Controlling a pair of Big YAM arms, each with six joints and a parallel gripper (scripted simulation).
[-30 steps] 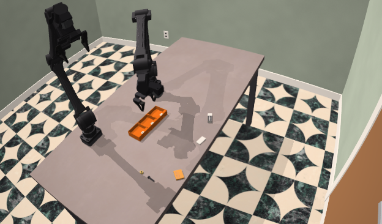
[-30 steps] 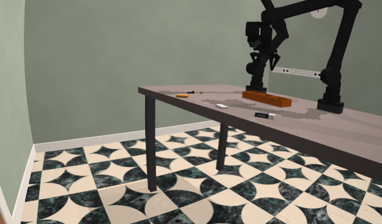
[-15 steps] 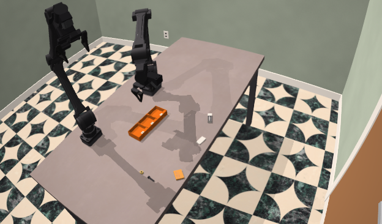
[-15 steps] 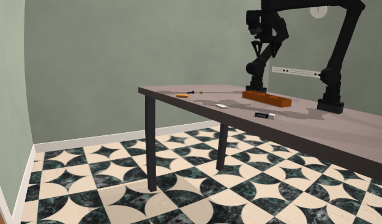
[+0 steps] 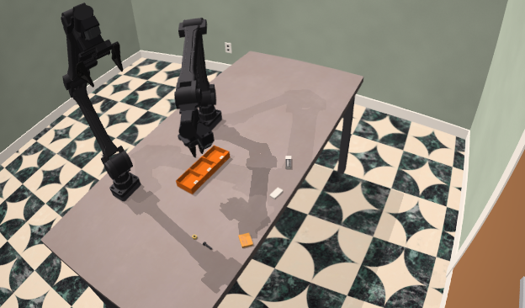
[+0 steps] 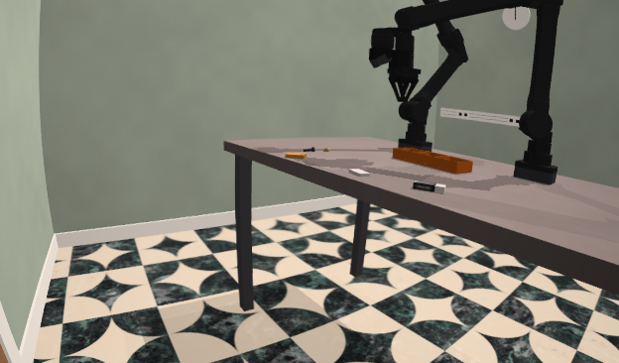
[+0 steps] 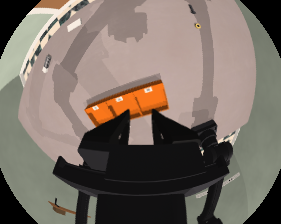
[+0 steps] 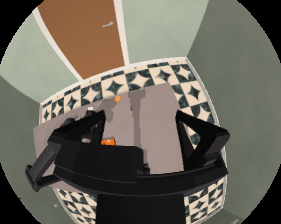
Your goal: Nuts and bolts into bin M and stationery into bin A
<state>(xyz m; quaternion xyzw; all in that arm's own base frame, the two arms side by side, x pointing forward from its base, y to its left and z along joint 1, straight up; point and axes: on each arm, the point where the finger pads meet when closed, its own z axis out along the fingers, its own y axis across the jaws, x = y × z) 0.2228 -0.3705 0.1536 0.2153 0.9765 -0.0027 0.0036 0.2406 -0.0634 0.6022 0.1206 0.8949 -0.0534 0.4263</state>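
The brass nut is 200 mm to the right of my left hand, 180 mm below it and 130 mm ahead of it. From my left hand the other things lie so: black bolt 200 mm to the right, 190 mm ahead, 180 mm below; orange double bin 170 mm below, 70 mm to the left, 70 mm behind; white eraser 240 mm ahead, 180 mm below, 130 mm to the left.
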